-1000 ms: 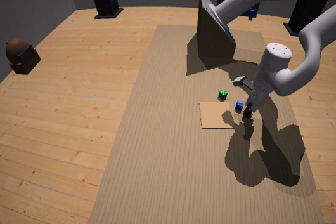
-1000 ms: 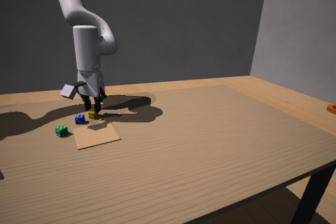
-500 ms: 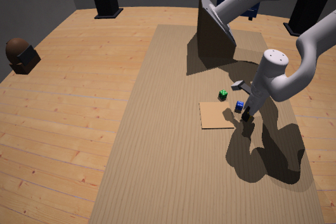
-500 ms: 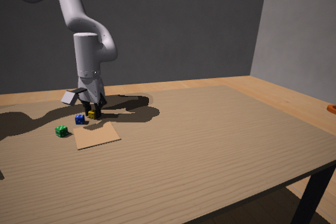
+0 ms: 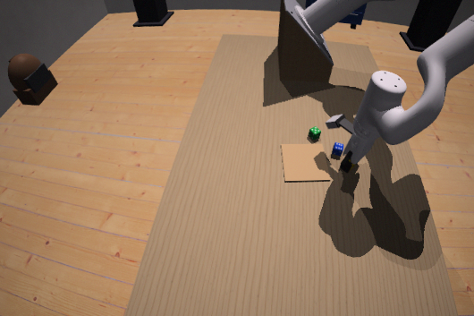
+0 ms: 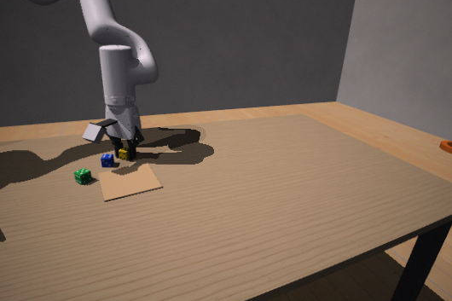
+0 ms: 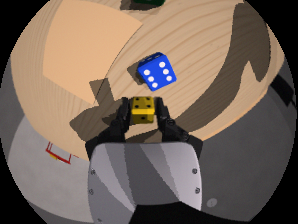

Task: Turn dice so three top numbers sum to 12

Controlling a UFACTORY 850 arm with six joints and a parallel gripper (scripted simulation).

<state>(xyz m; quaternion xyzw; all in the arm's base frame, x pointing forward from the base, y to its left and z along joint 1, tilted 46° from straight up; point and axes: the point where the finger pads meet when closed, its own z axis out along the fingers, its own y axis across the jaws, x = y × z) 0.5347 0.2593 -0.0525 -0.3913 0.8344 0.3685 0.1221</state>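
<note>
My hand is 10 mm above the yellow die. From my hand the other things lie so: tan mat: 140 mm to the right, 20 mm below; then blue die: 50 mm behind, 30 mm to the right, 10 mm below; then green die: 110 mm behind, 110 mm to the right, 10 mm below.
</note>
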